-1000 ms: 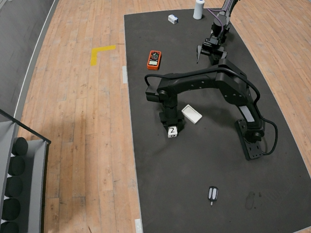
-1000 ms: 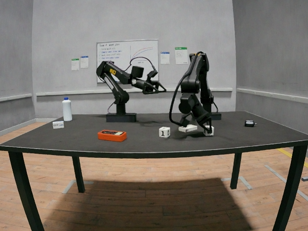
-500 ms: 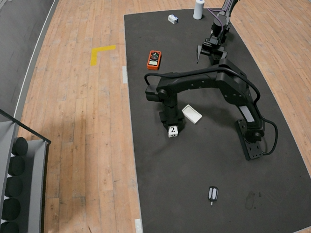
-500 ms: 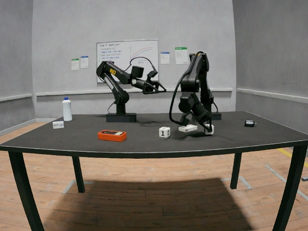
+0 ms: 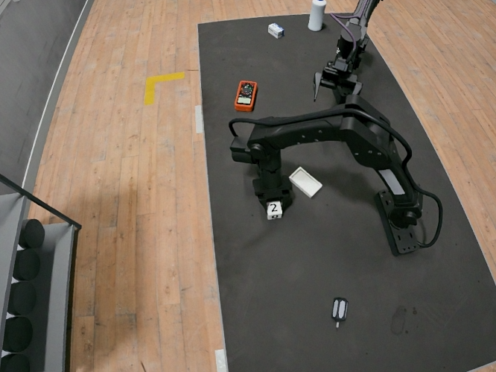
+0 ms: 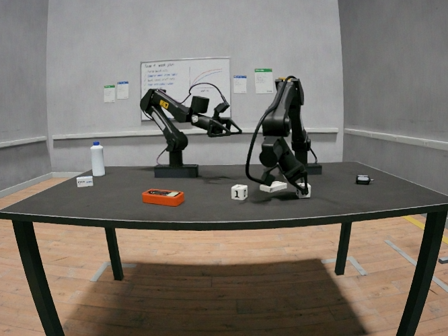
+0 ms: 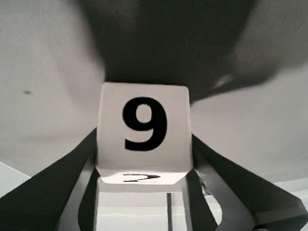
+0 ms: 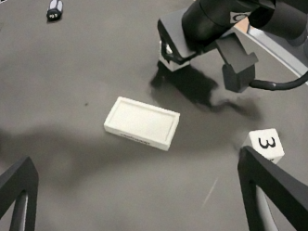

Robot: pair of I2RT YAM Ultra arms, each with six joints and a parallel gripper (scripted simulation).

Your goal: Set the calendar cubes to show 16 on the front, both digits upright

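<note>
My left gripper is now 12 cm past the white tray, 8 cm to the left of it and 2 cm above it. The rest, counted from my left hand: white bottle 38 cm behind, 90 cm to the right, 5 cm above.
</note>
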